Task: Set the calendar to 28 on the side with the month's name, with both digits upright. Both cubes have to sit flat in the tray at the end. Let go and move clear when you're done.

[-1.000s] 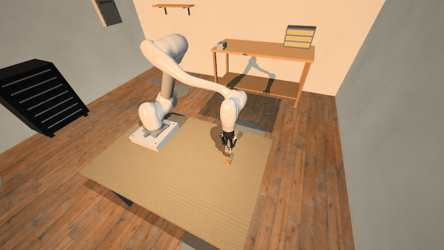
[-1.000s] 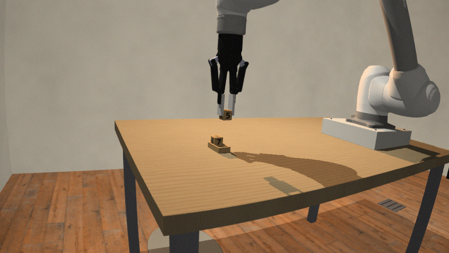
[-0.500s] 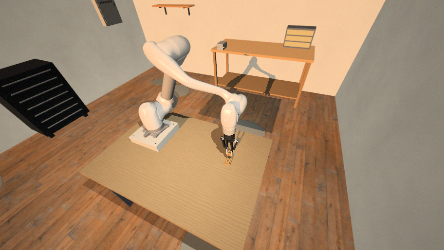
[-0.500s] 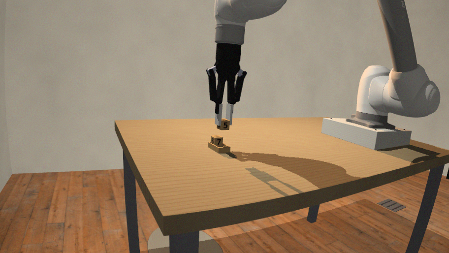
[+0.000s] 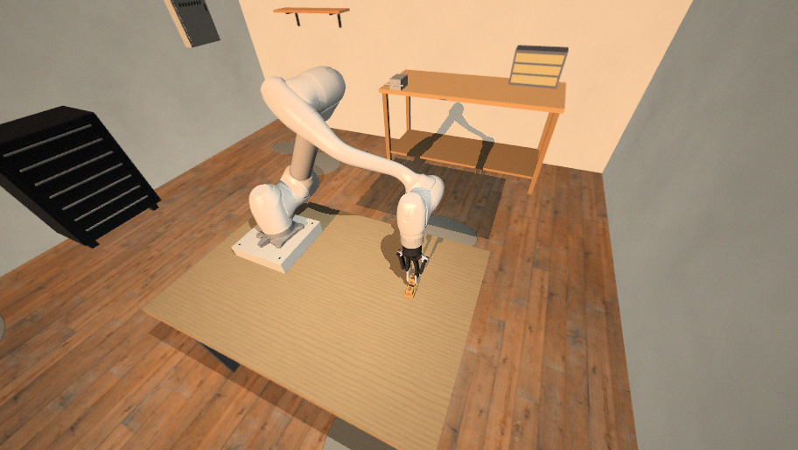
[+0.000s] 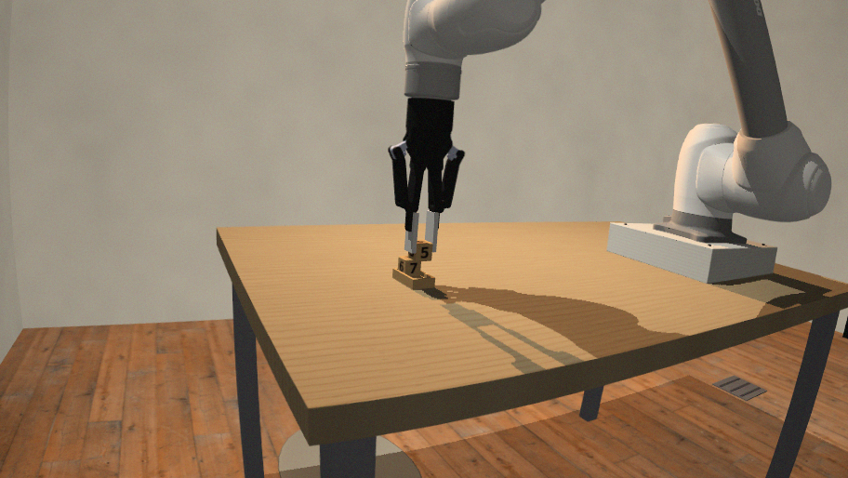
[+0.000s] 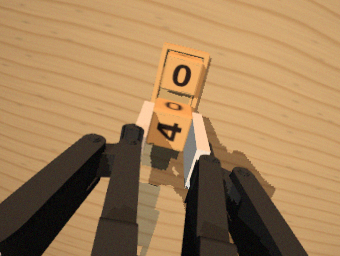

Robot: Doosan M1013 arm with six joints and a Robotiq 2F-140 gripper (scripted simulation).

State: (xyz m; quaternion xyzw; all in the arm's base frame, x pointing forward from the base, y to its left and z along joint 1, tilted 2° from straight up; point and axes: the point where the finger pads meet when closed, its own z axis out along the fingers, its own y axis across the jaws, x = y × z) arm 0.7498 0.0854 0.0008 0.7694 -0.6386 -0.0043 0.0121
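Now: the wooden calendar tray 20 mm to the right of my hand and 80 mm below it.
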